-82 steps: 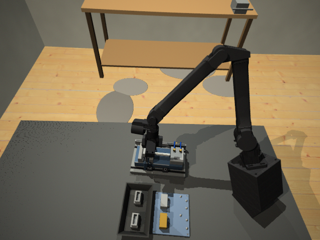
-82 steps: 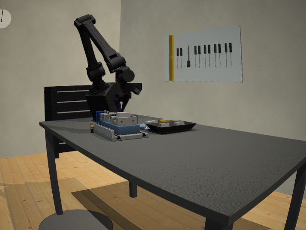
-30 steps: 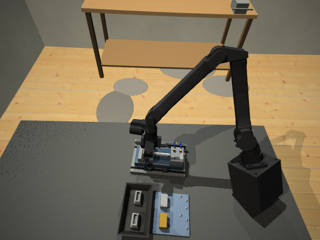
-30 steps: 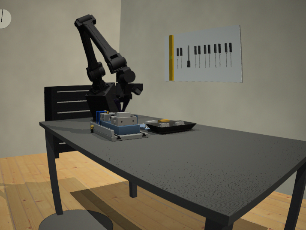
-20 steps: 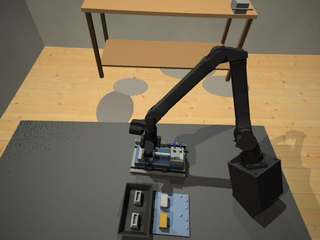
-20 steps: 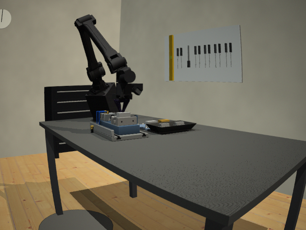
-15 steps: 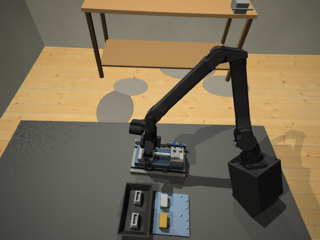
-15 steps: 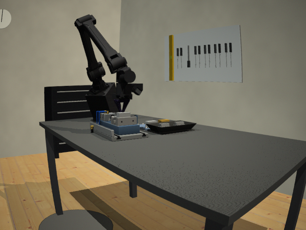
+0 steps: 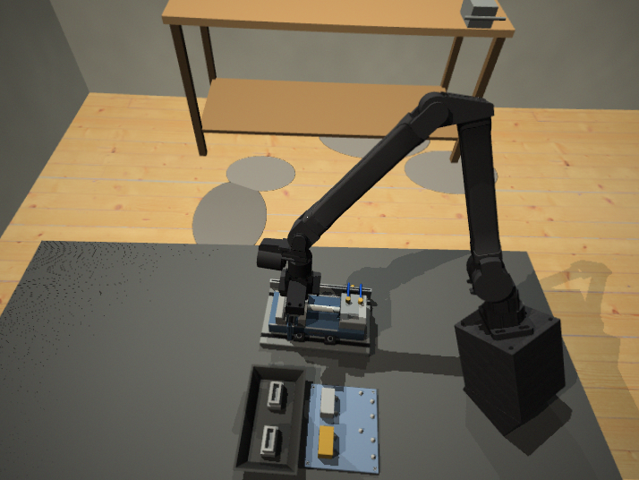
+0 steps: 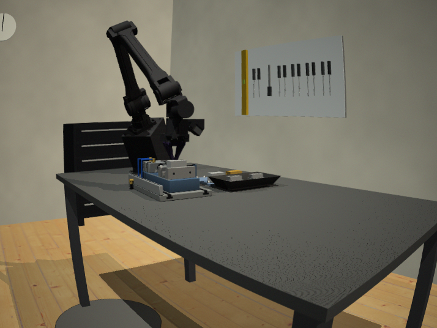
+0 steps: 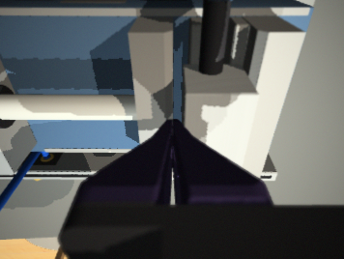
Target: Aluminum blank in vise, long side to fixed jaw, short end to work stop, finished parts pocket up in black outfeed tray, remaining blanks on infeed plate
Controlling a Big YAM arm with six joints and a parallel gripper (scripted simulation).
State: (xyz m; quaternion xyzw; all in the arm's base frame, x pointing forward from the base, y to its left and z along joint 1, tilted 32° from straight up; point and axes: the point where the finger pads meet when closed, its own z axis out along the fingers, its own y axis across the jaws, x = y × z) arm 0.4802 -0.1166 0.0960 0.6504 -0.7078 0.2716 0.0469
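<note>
The gray aluminum blank is 20 mm ahead of my hand, 10 mm to the right of it and 10 mm below it. Also, from my hand: moving jaw 10 mm behind, 30 mm below; fixed jaw 50 mm ahead, 10 mm to the right, 30 mm below; work stop rod 30 mm ahead, 40 mm to the left, 20 mm below.
</note>
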